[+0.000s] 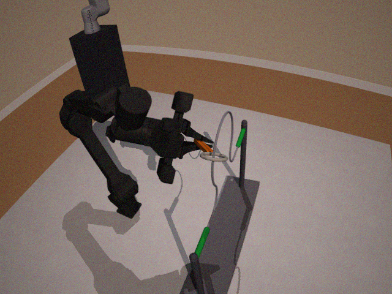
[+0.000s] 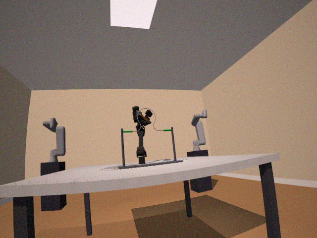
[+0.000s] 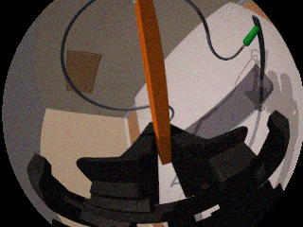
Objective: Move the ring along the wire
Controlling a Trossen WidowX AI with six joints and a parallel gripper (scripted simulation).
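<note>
My gripper tip is now 20 mm short of the ring with orange handle, 70 mm to the left of it and 50 mm below it.
</note>
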